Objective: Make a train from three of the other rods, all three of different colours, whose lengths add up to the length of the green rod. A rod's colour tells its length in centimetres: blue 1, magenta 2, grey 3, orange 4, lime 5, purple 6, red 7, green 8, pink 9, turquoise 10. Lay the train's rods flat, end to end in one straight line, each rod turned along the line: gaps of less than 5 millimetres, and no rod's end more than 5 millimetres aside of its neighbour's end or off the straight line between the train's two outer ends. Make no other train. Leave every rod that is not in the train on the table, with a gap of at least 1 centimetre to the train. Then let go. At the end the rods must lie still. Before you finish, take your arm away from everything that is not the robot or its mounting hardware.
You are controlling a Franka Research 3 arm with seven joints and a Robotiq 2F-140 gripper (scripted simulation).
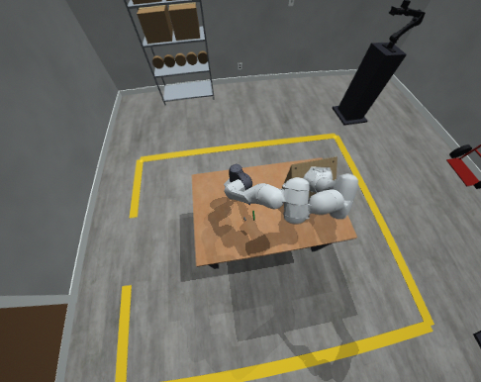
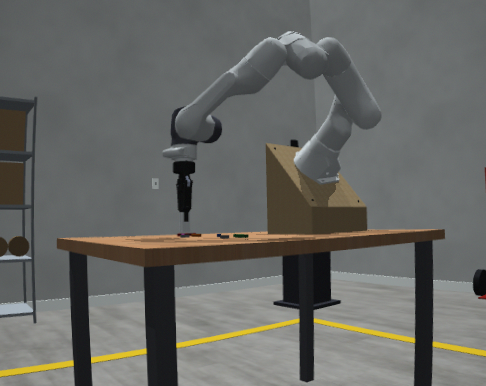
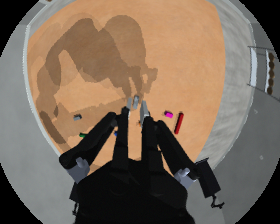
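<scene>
Now: hand 9 cm past the small blue rod, 7 cm to the right of it and 5 cm above it. The rest, counted from my hand: magenta rod (4 cm behind, 8 cm to the right, 5 cm below); then red rod (8 cm behind, 12 cm to the right, 5 cm below); then orange rod (6 cm behind, 2 cm to the right, 5 cm below).
</scene>
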